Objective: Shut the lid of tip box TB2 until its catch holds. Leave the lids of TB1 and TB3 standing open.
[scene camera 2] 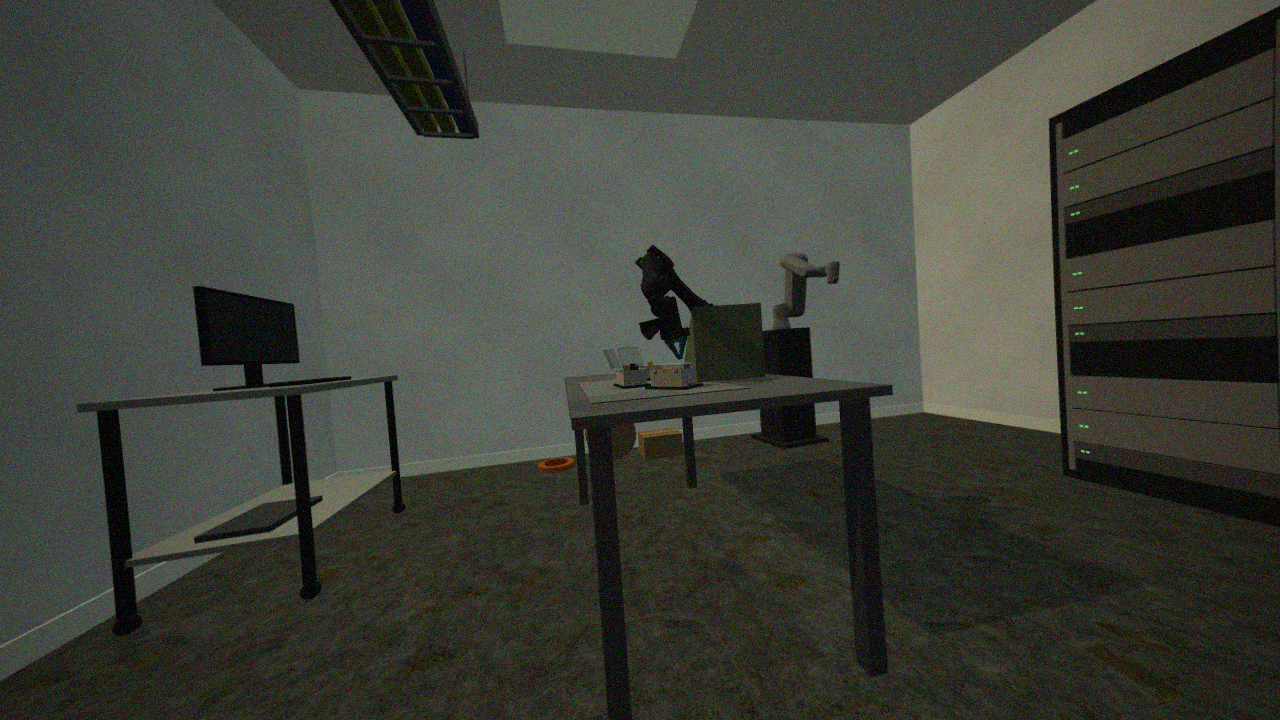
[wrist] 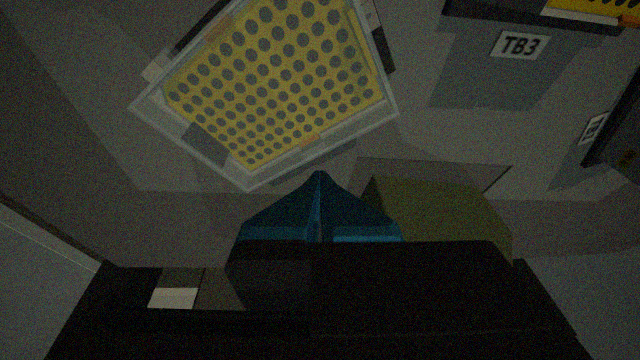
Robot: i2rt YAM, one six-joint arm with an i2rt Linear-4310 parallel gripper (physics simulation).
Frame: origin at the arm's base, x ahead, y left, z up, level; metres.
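Where they show: gripper, between the fingertips: [scene camera 2: 680, 359] [wrist: 319, 178]; arm's base, origin of its link: [scene camera 2: 715, 334].
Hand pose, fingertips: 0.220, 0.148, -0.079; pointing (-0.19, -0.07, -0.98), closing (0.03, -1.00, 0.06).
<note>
Things, the pixels of their top centre, and the offset from my fingertips, as dx, dy, dz. "pt": a spot on its surface instead. Level surfaces: height alone.
- Tip box TB2's yellow perforated rack, centre of its top: [wrist: 270, 112] [scene camera 2: 672, 363] +0.040, +0.027, -0.012
- TB3's label, a spot on its surface: [wrist: 520, 45] pt +0.060, -0.170, -0.088
- TB1's label, a spot on its surface: [wrist: 593, 128] pt -0.020, -0.337, -0.088
- pale box, centre of its top: [wrist: 283, 127] [scene camera 2: 674, 363] +0.031, +0.021, -0.012
- table, height of its surface: dz -0.093
- pale mat, height of its surface: dz -0.090
Tip box TB2's yellow perforated rack [wrist: 280, 85] shows through its clear lid [wrist: 350, 127] at the upper left of the wrist view. The lid spans the rack; whether it sits flush or its catch holds, I cannot tell. TB3's label [wrist: 520, 45] and part of its yellow rack [wrist: 595, 5] show at the upper right; TB1's label [wrist: 593, 128] is at the right edge. In the scene view, clear lids [scene camera 2: 628, 356] stand up behind a pale box [scene camera 2: 673, 376]; labels are unreadable there. My gripper [wrist: 319, 178] [scene camera 2: 678, 357] is shut and empty, its tips just off TB2's near corner in the wrist view.
A large green block [scene camera 2: 729, 340] [wrist: 445, 215] stands on the table [scene camera 2: 805, 387], close beside my fingers. A pale mat [scene camera 2: 599, 394] lies under the boxes. A second arm [scene camera 2: 794, 291] on a black pedestal stands behind. A side table with a monitor [scene camera 2: 246, 326] is at the left.
</note>
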